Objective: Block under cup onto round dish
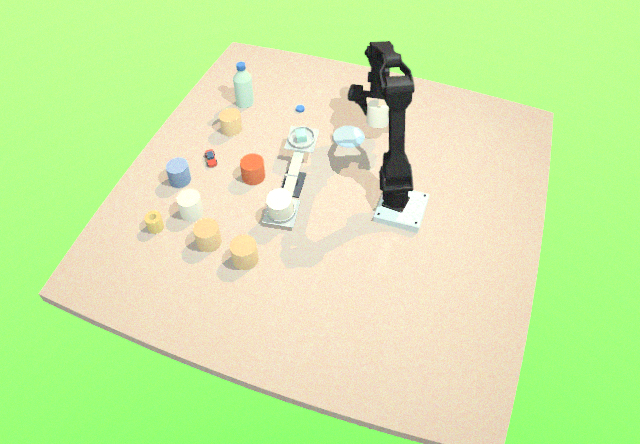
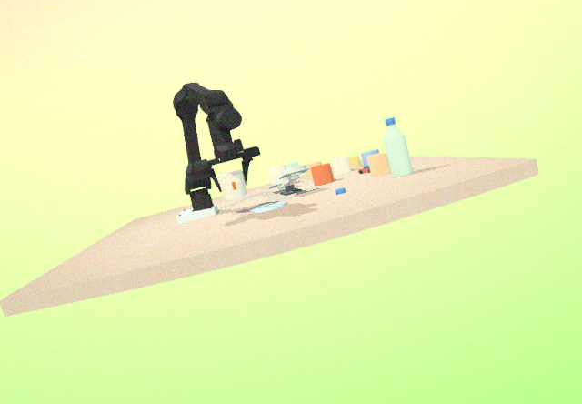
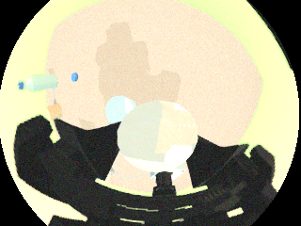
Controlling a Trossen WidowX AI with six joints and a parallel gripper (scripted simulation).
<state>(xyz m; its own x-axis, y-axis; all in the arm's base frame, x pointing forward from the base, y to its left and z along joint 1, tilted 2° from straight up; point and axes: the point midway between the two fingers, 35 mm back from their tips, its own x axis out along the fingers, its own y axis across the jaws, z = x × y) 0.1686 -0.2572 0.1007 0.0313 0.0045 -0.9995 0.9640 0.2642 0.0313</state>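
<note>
My gripper tip is now 17 cm short of the pale green block and 19 cm to the right of it. The rest, counted from my gripper tip: blue cap 29 cm ahead, 8 cm below; then round dish 8 cm ahead, 5 cm to the left, 8 cm below; then orange cylinder 26 cm ahead, 36 cm to the left, 5 cm below.
</note>
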